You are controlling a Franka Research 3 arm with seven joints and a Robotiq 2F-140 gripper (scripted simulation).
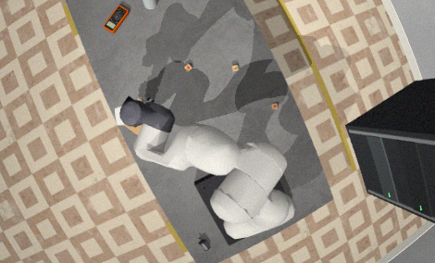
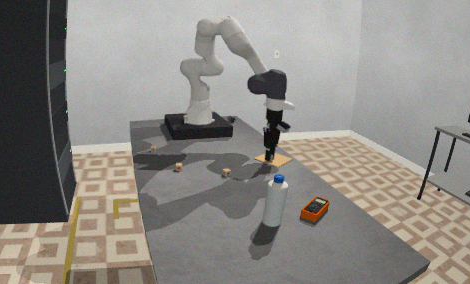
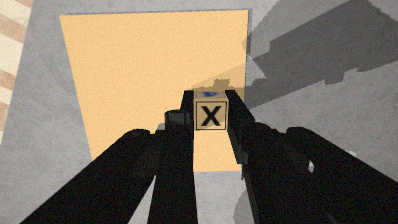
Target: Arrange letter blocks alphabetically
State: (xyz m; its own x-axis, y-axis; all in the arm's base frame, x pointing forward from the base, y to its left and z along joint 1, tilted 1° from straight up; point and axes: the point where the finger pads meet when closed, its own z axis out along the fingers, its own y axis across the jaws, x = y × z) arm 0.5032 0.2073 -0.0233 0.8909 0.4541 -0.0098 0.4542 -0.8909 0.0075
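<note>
Now: the tan mat 4 cm to the left of my hand, 4 cm below it and 2 cm behind it. Round my hand: white bottle (47 cm ahead, 23 cm to the right, 4 cm above); red k block (52 cm to the right, 24 cm behind, 3 cm below).
</note>
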